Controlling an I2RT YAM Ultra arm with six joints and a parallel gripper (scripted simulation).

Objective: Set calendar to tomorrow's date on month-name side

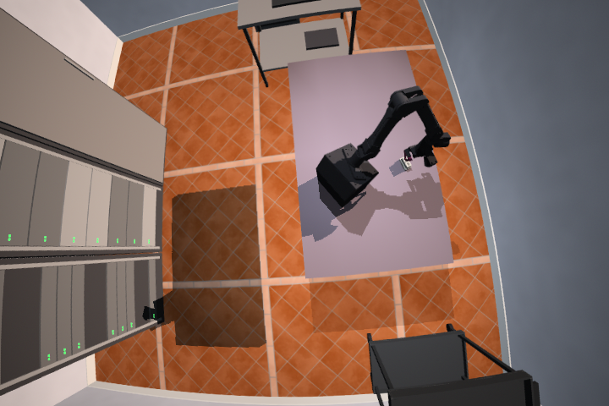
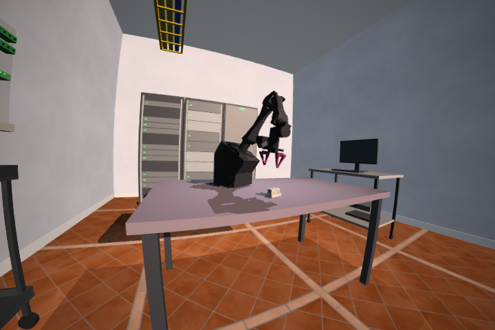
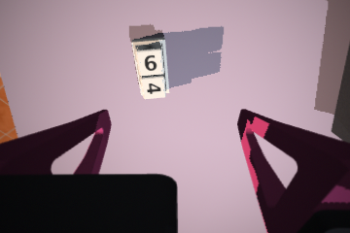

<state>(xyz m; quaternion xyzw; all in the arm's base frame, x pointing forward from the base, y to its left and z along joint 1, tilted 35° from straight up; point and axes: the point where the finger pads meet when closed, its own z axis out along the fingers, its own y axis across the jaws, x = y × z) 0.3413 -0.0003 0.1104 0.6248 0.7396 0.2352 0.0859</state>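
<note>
The cream digit cube lies 20 mm ahead of my hand and 140 mm below it. From my hand the other things lie so: cream tray: 10 mm ahead, 20 mm to the left, 160 mm below.
</note>
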